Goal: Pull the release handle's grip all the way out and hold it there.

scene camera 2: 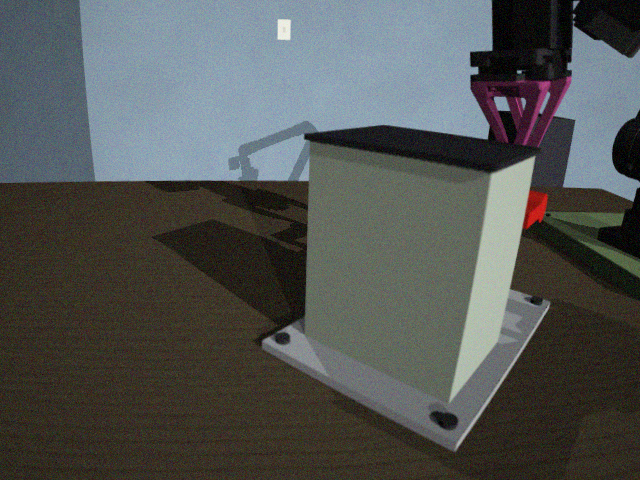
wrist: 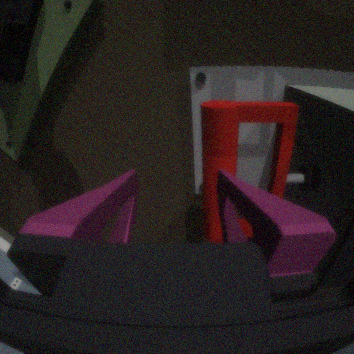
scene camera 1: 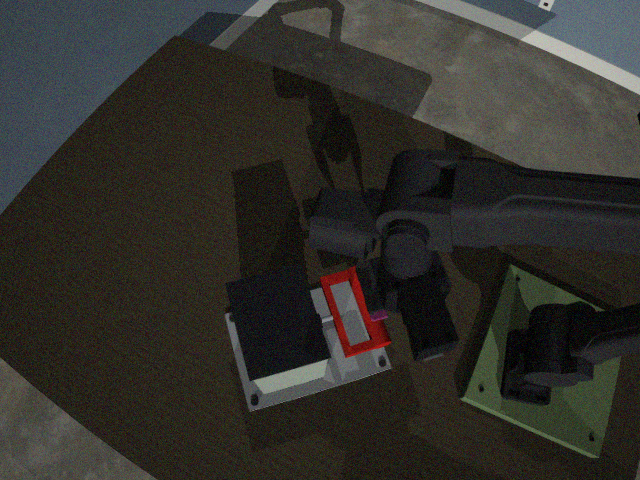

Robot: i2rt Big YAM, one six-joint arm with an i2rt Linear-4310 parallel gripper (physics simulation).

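Note:
The release handle is a red rectangular loop at the side of a pale box with a dark top. A short stretch of light rod shows between loop and box in the wrist view. My gripper is open and empty, its magenta fingers pointing down. In the wrist view the grip bar is off to the right, not between the fingers, and the right fingertip overlaps it; I cannot tell whether they touch. In scene camera 2, the box partly hides the handle and fingertips.
The box stands on a grey bolted plate on a dark wooden table. A green tray-like base holds the arm's foot, on the side of the handle away from the box.

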